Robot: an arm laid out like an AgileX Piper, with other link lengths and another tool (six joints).
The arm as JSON. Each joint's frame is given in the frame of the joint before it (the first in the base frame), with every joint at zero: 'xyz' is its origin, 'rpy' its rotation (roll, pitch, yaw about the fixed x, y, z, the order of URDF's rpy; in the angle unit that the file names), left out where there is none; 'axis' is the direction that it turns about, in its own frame. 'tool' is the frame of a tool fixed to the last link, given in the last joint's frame.
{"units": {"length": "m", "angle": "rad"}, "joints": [
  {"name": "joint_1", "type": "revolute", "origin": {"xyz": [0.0, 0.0, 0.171]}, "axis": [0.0, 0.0, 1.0]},
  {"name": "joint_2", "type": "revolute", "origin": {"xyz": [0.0, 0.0, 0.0]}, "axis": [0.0, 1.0, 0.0]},
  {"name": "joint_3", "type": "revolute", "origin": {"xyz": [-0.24, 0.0, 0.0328]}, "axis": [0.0, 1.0, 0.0]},
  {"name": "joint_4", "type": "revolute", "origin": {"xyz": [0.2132, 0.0, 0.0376]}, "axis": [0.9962, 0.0, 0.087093]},
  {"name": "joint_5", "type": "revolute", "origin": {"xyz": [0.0, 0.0, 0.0]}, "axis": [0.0, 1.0, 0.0]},
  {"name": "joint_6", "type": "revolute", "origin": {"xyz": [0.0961, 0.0, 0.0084]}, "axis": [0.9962, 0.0, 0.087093]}
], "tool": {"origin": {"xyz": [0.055, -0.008, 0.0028], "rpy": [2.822, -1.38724, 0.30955]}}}
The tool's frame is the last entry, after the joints.
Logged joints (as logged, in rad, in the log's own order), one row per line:
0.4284 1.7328 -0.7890 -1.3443 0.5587 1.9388
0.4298 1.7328 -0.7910 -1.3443 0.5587 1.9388
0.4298 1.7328 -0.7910 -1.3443 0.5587 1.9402
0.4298 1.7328 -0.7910 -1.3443 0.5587 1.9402
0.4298 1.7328 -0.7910 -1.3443 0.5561 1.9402
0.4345 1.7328 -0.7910 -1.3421 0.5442 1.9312
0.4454 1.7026 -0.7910 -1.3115 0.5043 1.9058
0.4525 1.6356 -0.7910 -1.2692 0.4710 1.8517
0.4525 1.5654 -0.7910 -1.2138 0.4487 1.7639
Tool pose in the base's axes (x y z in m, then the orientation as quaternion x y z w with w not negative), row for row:
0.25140 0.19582 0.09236 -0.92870 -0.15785 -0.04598 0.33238
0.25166 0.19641 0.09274 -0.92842 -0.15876 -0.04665 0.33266
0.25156 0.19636 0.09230 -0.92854 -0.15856 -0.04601 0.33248
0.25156 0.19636 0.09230 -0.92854 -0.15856 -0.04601 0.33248
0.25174 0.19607 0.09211 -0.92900 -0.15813 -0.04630 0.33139
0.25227 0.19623 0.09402 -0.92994 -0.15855 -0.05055 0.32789
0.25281 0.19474 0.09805 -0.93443 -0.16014 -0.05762 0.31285
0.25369 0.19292 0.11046 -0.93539 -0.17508 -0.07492 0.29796
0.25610 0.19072 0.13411 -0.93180 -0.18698 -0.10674 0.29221
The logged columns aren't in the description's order. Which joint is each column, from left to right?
Columns, left to right: joint_1, joint_4, joint_3, joint_6, joint_5, joint_2.
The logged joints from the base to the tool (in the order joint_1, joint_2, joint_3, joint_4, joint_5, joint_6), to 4 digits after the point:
0.4284 1.9388 -0.7890 1.7328 0.5587 -1.3443
0.4298 1.9388 -0.7910 1.7328 0.5587 -1.3443
0.4298 1.9402 -0.7910 1.7328 0.5587 -1.3443
0.4298 1.9402 -0.7910 1.7328 0.5587 -1.3443
0.4298 1.9402 -0.7910 1.7328 0.5561 -1.3443
0.4345 1.9312 -0.7910 1.7328 0.5442 -1.3421
0.4454 1.9058 -0.7910 1.7026 0.5043 -1.3115
0.4525 1.8517 -0.7910 1.6356 0.4710 -1.2692
0.4525 1.7639 -0.7910 1.5654 0.4487 -1.2138

